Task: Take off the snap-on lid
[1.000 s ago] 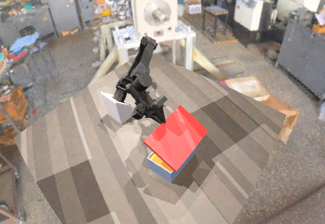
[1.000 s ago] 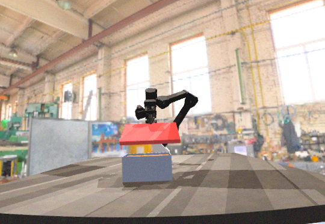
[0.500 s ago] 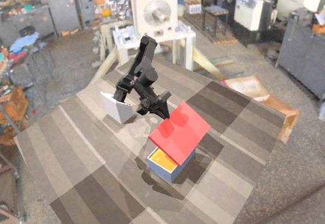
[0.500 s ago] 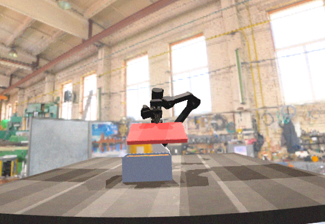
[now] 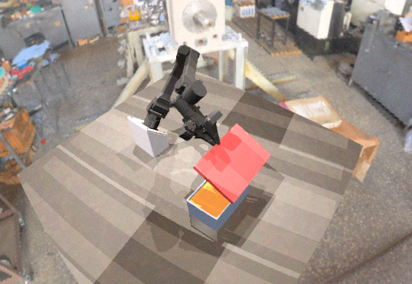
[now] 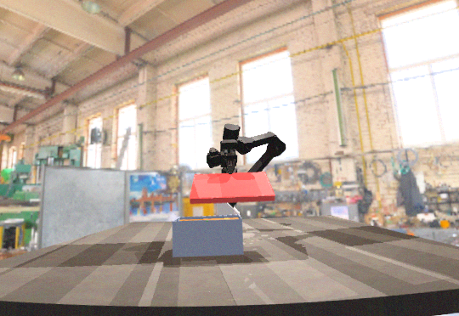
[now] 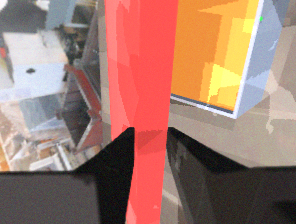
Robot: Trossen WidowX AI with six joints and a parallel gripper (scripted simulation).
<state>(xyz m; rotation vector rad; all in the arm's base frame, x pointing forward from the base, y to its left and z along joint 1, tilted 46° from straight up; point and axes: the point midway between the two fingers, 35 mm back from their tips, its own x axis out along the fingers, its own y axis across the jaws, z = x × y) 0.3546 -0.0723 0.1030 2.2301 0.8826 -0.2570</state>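
My gripper tip is 70 mm short of the flat red lid and 30 mm above it. Round my gripper tip: storage box: 180 mm below, 70 mm to the right, 60 mm ahead.
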